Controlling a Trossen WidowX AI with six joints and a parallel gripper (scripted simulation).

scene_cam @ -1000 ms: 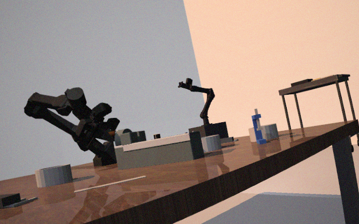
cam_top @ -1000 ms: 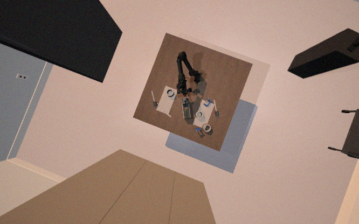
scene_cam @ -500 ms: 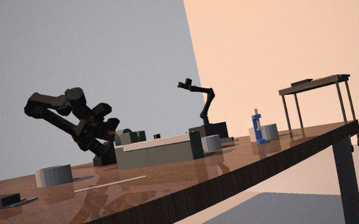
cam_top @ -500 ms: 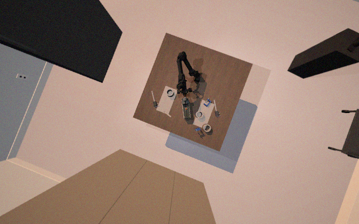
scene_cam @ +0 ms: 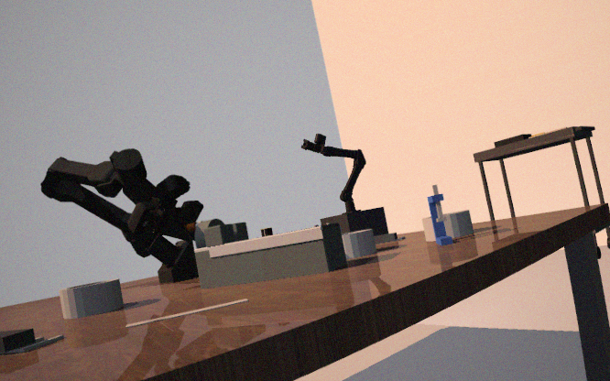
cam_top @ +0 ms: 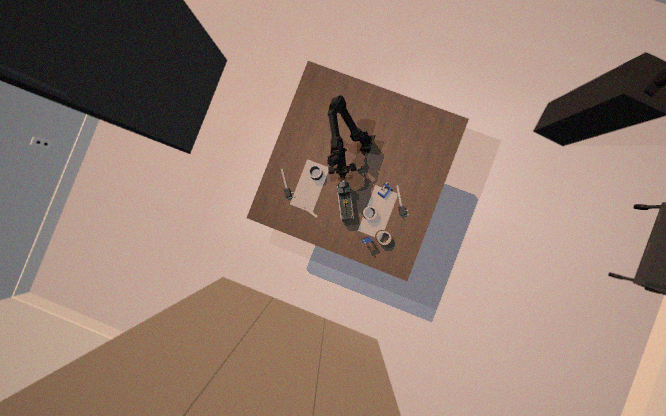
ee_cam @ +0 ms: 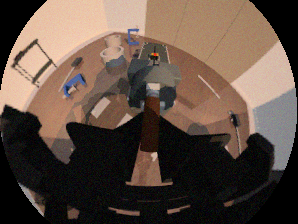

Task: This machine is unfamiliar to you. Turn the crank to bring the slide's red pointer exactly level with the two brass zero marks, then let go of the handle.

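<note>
Right now my gripper tip is 3 cm below the crank handle, 1 cm to the left of it and 1 cm past it. The rest, counted from my gripper tip: red pointer: 14 cm ahead, 9 cm to the left, 1 cm below; thin white rod: 32 cm ahead, 12 cm to the right, 9 cm below.
</note>
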